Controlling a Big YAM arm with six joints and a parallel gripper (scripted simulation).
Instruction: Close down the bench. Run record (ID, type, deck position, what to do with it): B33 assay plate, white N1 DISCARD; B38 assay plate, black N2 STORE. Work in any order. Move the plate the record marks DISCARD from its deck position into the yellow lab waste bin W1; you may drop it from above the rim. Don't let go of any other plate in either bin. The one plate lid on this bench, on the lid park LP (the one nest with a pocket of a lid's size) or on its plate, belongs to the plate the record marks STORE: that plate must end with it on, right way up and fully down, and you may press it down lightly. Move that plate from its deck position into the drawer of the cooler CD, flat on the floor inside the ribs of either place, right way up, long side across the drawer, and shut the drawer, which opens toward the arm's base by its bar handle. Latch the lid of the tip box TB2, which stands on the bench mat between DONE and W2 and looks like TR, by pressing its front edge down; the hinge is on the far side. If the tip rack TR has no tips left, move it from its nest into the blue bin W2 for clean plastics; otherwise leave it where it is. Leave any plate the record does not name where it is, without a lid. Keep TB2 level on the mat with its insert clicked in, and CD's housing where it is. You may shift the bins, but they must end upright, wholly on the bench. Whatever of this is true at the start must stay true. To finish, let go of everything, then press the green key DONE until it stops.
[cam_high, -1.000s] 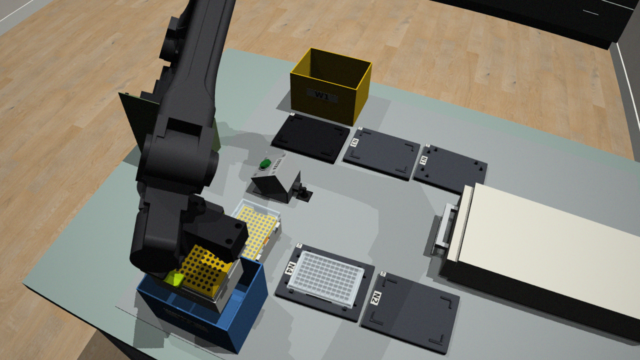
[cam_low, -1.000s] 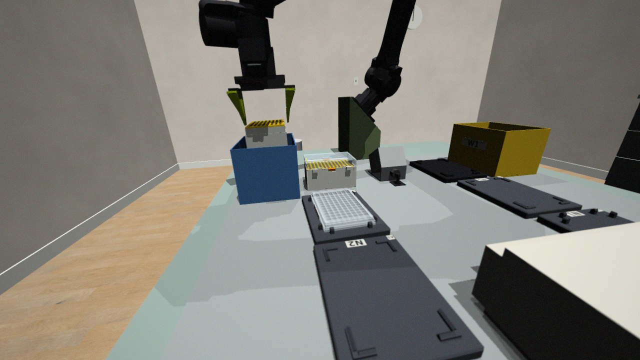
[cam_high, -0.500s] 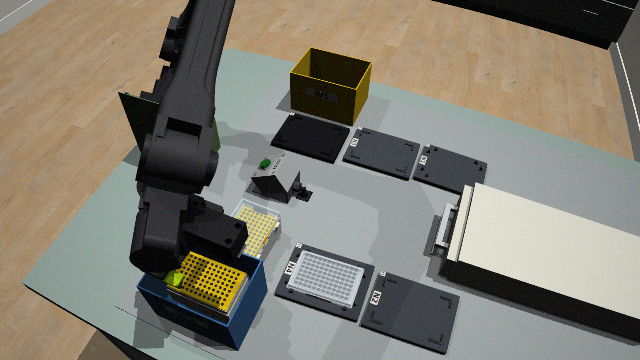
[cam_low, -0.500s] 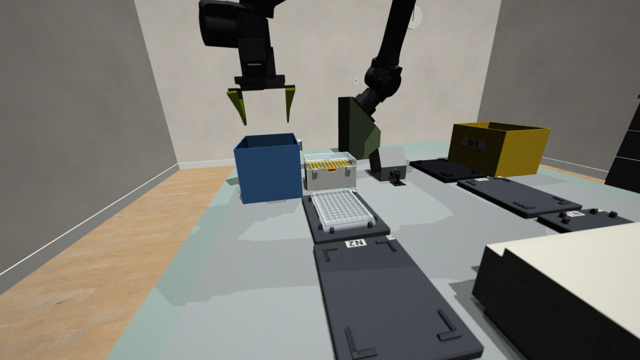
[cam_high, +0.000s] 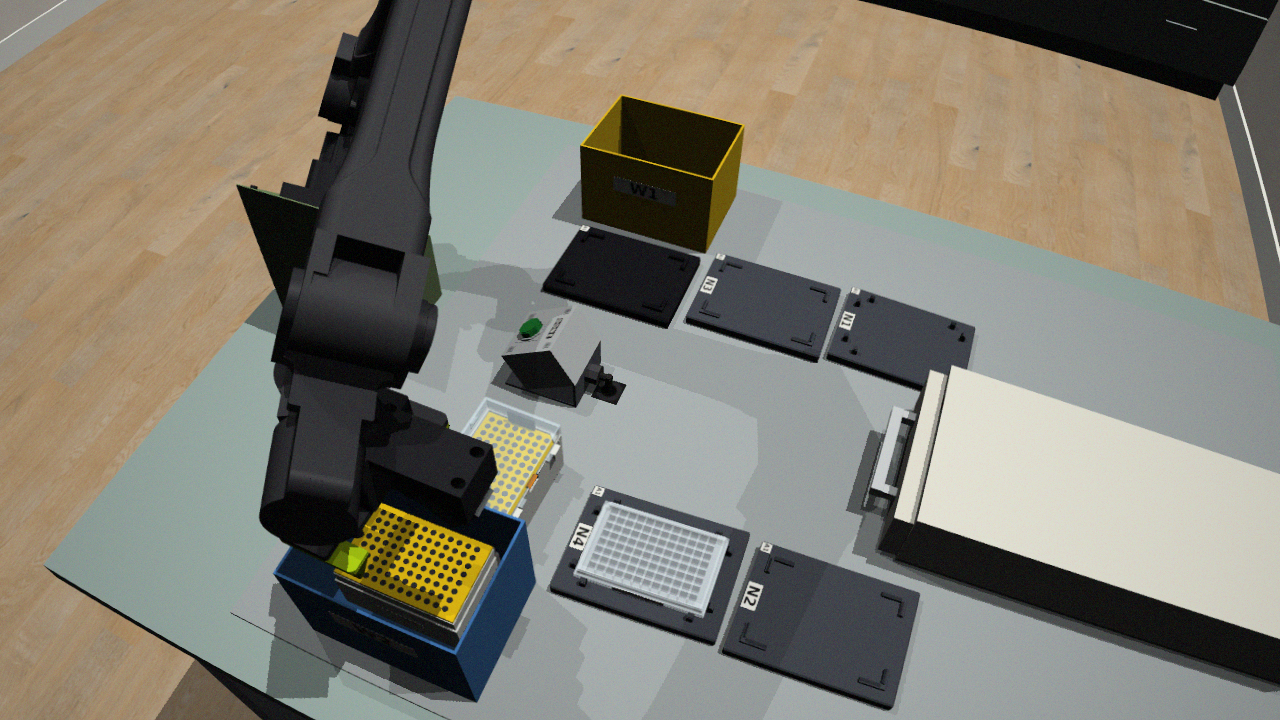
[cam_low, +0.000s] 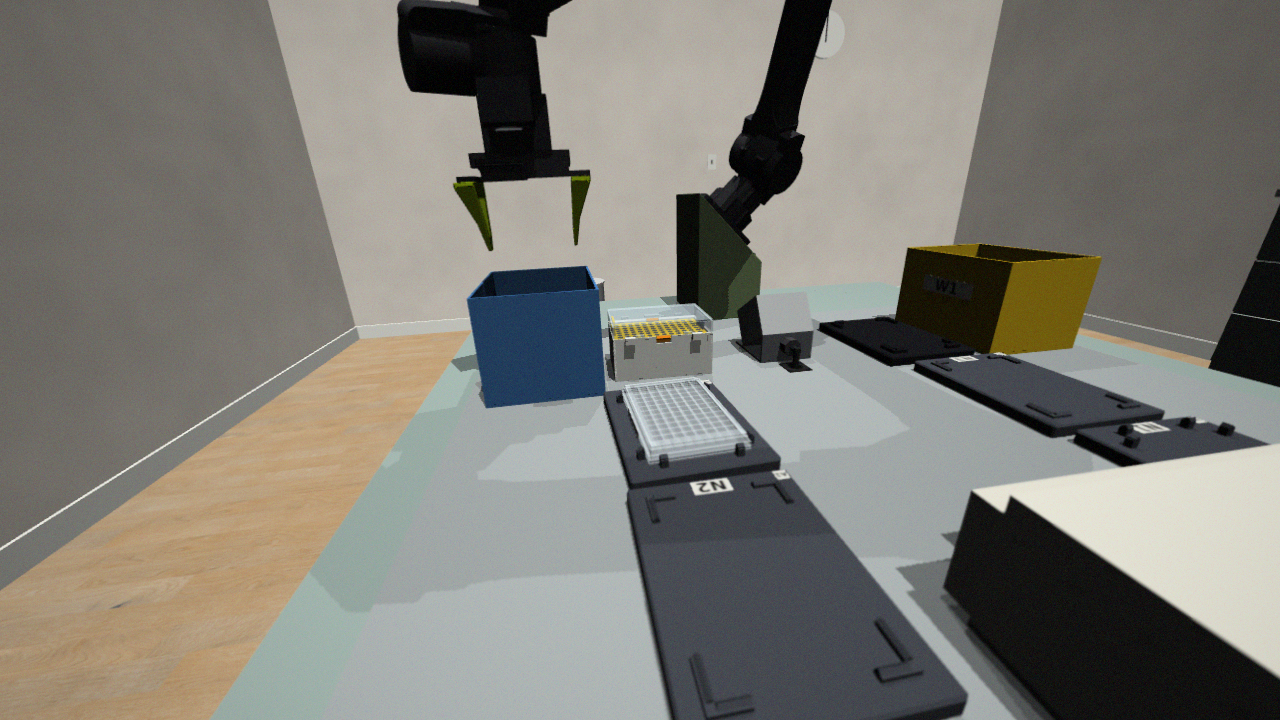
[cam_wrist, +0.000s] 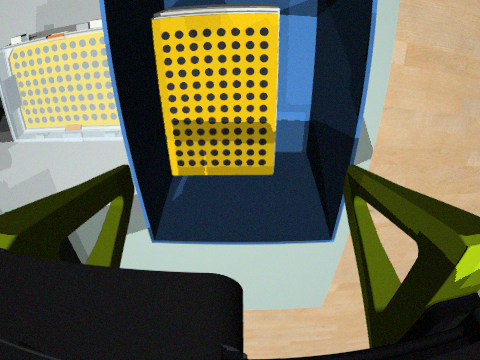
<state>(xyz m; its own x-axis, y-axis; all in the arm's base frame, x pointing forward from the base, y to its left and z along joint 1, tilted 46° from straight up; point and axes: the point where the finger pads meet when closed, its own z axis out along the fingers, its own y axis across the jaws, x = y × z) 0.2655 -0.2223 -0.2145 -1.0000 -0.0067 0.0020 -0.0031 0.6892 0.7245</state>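
Right now the green DONE key is 310 mm to the left of my hand, 100 mm below it and 30 mm behind it. The rest, counted from my hand: tip box TB2 (140 mm to the left, 120 mm below, 10 mm ahead); then tip rack TR (120 mm below, 10 mm to the left, 10 mm behind); then blue bin W2 (130 mm below).
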